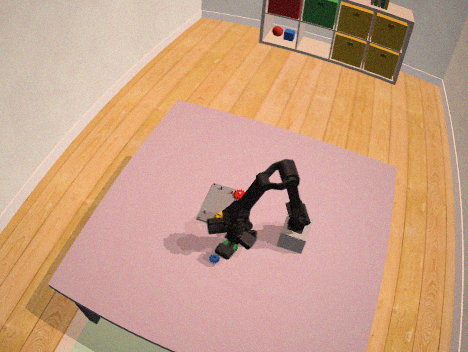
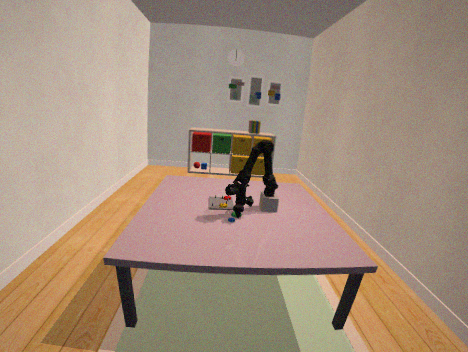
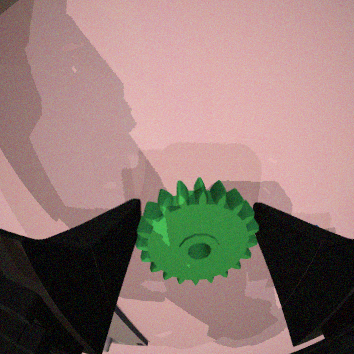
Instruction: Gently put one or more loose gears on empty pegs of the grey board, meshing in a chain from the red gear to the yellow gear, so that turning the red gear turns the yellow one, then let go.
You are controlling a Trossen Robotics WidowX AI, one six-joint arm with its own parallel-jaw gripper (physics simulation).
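Frame: origin at the arm's base, x ahead, y left, z up, level; metres.
Seen in the pictures: gripper, between the fingertips: (image 1: 232, 248) (image 2: 238, 215) (image 3: 198, 208); arm's base, origin of its link: (image 1: 296, 224) (image 2: 269, 194).
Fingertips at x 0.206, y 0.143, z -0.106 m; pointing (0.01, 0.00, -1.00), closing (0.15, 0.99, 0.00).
Observation:
Pixels of each thing's top centre, then the offset from my fingertips to it. Level surfaces: height alone.
- green gear, centre of its top: (image 3: 199, 250) (image 2: 236, 213) 0.002 m right, 0.014 m ahead, 0.017 m up
- blue gear, centre of its top: (image 1: 214, 257) (image 2: 231, 218) 0.077 m left, 0.046 m ahead, 0.017 m up
- grey board, centre of its top: (image 3: 35, 319) (image 1: 224, 202) (image 2: 221, 199) 0.180 m right, 0.119 m ahead, 0.030 m up
- red gear, centre of its top: (image 1: 240, 193) (image 2: 227, 196) 0.259 m right, 0.078 m ahead, 0.025 m up
- yellow gear, centre of its top: (image 1: 221, 215) (image 2: 223, 203) 0.117 m right, 0.102 m ahead, 0.026 m up
- pink table, height of its surface: 0.000 m up
My gripper (image 1: 237, 244) (image 2: 238, 212) (image 3: 198, 208) is shut on the green gear (image 1: 229, 243) (image 2: 234, 214) (image 3: 200, 220), with a fingertip at each side of its teeth. The gear's height above the table is hard to tell. The blue gear (image 1: 214, 258) (image 2: 231, 220) lies loose on the table beside one finger. The grey board (image 1: 215, 199) (image 2: 215, 201) (image 3: 122, 327) lies behind the gripper, partly hidden by the arm. The red gear (image 1: 239, 194) (image 2: 227, 198) is at its back right, the yellow gear (image 1: 219, 214) (image 2: 223, 205) nearer its front. Several bare pegs show on the board.
The arm's grey base block (image 1: 291, 243) (image 2: 269, 203) stands on the pink table (image 1: 320, 295) (image 2: 175, 245), right of the gripper. The arm arches from it over the table. A shelf unit (image 1: 330, 61) (image 2: 189, 150) stands at the far wall.

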